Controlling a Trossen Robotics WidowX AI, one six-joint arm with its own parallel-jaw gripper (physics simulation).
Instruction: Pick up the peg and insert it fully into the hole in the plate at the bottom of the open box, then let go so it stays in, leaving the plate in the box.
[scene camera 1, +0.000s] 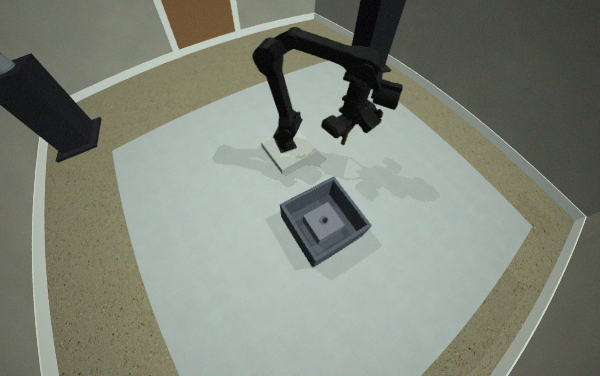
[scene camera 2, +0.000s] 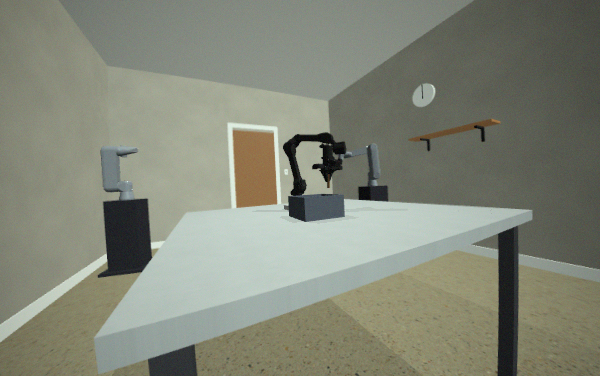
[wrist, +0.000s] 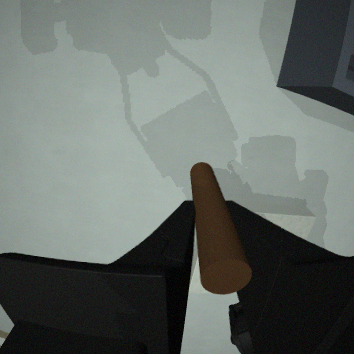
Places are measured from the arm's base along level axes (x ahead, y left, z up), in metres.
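Pixels of known places: gripper, fingertip midpoint: (scene camera 1: 343, 135) (scene camera 2: 327, 182) (wrist: 206, 209); arm's base, link origin: (scene camera 1: 285, 144).
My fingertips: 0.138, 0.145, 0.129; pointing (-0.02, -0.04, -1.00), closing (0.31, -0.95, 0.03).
Note:
Ahead of a thing's pixels: the offset from my fingertips to its middle, as dx, dy, dz. Level surfaces: height alone.
The brown cylindrical peg @(+0.005, +0.002, +0.006) (scene camera 1: 344, 139) (scene camera 2: 328, 183) (wrist: 220, 240) is held roughly upright between the fingers, its lower end pointing down, clear of the table. My gripper (scene camera 1: 346, 132) (scene camera 2: 328, 175) (wrist: 206, 209) is shut on the peg, high above the table and behind the box in scene camera 1. The open dark grey-blue box @(+0.198, -0.159, -0.110) (scene camera 1: 342, 245) (scene camera 2: 324, 208) (wrist: 311, 47) stands on the table; part of it shows at the upper right in the wrist view. The light grey plate @(+0.198, -0.159, -0.124) (scene camera 1: 315, 226) lies on the box's bottom, with a round hole (scene camera 1: 324, 220) near its middle. The box walls hide the plate in scene camera 2.
The arm stands on a pale base slab (scene camera 1: 283, 162) (wrist: 295, 224) behind the box. The pale table @(dz -0.159) (scene camera 1: 210, 280) (scene camera 2: 240, 250) carries the arm's shadow. The box walls rise around the plate. Other grey arms on dark pedestals (scene camera 2: 126, 235) stand beyond the table.

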